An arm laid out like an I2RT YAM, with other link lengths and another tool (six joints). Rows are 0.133 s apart.
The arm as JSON. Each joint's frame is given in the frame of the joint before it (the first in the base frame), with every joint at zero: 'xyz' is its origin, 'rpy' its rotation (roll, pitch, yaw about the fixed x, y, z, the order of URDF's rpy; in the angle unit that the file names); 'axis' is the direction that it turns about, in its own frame. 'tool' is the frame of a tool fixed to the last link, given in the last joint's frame.
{
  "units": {
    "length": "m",
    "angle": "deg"
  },
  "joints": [
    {
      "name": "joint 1",
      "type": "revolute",
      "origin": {
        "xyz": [
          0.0,
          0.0,
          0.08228
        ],
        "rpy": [
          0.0,
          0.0,
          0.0
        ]
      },
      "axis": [
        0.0,
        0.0,
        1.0
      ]
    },
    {
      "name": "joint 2",
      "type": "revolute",
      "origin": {
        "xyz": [
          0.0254,
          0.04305,
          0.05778
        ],
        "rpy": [
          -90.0,
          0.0,
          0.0
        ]
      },
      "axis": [
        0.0,
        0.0,
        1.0
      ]
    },
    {
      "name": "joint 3",
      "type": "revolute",
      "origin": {
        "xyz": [
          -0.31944,
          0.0,
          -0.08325
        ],
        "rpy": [
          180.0,
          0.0,
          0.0
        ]
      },
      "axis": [
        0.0,
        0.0,
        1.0
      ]
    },
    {
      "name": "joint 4",
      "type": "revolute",
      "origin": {
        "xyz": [
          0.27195,
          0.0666,
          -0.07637
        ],
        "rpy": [
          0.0,
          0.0,
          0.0
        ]
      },
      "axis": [
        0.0,
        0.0,
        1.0
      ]
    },
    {
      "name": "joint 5",
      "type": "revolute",
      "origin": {
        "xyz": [
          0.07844,
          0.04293,
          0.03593
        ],
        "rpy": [
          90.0,
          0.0,
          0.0
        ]
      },
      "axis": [
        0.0,
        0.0,
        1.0
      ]
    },
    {
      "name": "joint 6",
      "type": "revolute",
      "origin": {
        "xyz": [
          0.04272,
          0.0,
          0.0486
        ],
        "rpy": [
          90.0,
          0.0,
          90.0
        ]
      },
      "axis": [
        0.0,
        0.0,
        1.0
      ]
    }
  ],
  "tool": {
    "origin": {
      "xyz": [
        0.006,
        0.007,
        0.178
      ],
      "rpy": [
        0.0,
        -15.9,
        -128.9
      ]
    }
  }
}
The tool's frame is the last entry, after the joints.
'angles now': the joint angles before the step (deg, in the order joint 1, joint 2, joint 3, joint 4, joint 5, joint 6). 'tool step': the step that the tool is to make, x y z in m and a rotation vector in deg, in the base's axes. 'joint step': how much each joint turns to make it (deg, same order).
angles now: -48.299 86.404 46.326 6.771 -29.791 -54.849
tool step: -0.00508 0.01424 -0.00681 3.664 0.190 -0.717
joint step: 0.620 -1.500 -1.674 -1.145 -0.182 3.072
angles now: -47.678 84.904 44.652 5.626 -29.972 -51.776
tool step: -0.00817 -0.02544 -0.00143 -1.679 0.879 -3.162
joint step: -1.926 1.308 1.043 0.525 2.021 -0.866
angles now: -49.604 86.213 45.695 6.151 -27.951 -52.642
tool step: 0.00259 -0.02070 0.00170 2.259 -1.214 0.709
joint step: -3.081 3.869 4.042 -1.308 -4.460 -0.269
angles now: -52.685 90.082 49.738 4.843 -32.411 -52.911
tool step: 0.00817 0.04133 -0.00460 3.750 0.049 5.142
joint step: 2.445 -1.653 -1.299 -3.171 -3.536 0.262
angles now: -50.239 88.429 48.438 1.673 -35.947 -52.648
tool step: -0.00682 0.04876 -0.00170 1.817 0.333 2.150
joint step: 3.694 -6.235 -5.447 -1.142 0.612 2.104
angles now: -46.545 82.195 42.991 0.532 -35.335 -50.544
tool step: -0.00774 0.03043 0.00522 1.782 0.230 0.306
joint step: 2.641 -5.281 -2.645 -2.461 1.144 2.811
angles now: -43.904 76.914 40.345 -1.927 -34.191 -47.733
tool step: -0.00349 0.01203 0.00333 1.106 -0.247 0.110
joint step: 0.881 -2.205 -0.969 -0.975 0.001 1.501
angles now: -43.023 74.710 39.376 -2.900 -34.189 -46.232
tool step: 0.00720 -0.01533 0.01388 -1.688 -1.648 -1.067
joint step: -0.698 0.958 1.836 1.577 0.352 0.176
